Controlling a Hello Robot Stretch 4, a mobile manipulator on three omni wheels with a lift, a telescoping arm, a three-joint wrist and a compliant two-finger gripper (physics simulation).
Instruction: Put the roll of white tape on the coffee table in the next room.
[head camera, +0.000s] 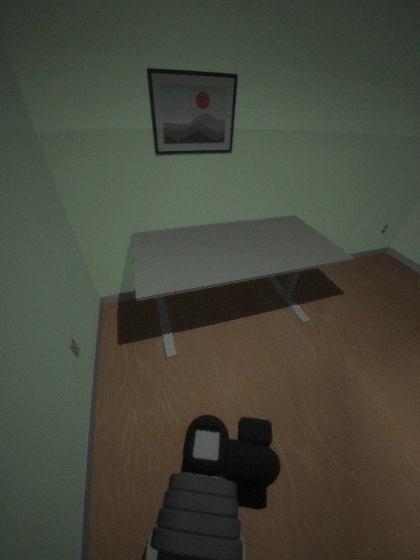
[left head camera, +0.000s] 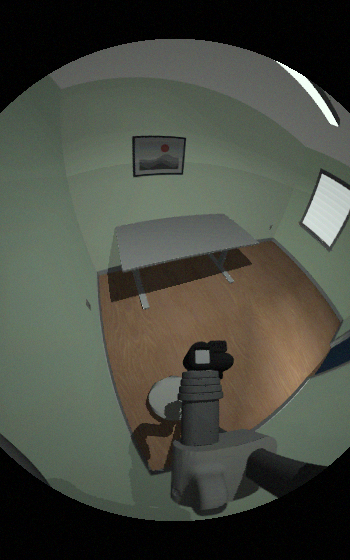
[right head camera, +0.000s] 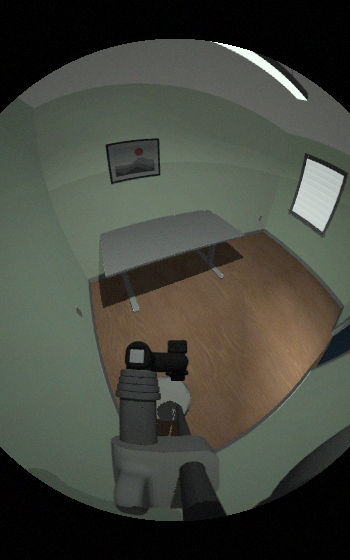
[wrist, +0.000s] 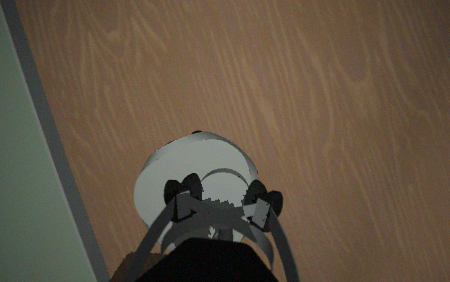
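Pixels of known places: gripper, fingertip midpoint: (wrist: 223, 192); robot's base at its link origin: (left head camera: 172, 396) (right head camera: 166, 397).
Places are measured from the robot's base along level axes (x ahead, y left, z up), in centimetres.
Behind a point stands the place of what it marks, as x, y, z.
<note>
In the wrist view my gripper (wrist: 223, 192) @[16.7, -8.7, 78.5] is shut on the roll of white tape (wrist: 225, 185) @[17.8, -8.8, 80.5]. The roll shows as a pale round shape with a grey curved edge between the two dark fingertips, and its lower part is in shadow. The gripper is above my own white round base, close to the arm. In the head views the fingers and the roll are hidden below the dark wrist. A long pale grey table (head camera: 230, 250) @[143.7, -2.9, 69.2] (left head camera: 175, 240) @[131.8, 5.4, 69.3] (right head camera: 160, 240) @[133.6, 1.9, 69.3] stands ahead against the far wall. The frames do not tell whether it is the coffee table.
A green wall (head camera: 40, 320) @[62.5, 81.3, 74.9] (wrist: 30, 200) @[-4.8, 52.4, 21.3] runs close along the left. Table legs (head camera: 167, 335) (left head camera: 142, 292) reach out over the wooden floor. A framed picture (head camera: 192, 112) @[178.6, 29.2, 148.3] hangs above the table. A window (left head camera: 327, 210) @[210.7, -264.7, 137.4] (right head camera: 319, 195) @[205.6, -266.9, 140.1] and a dark blue surface (left head camera: 340, 355) @[0.9, -209.7, 36.4] (right head camera: 337, 347) @[0.0, -207.7, 28.3] are at the right.
</note>
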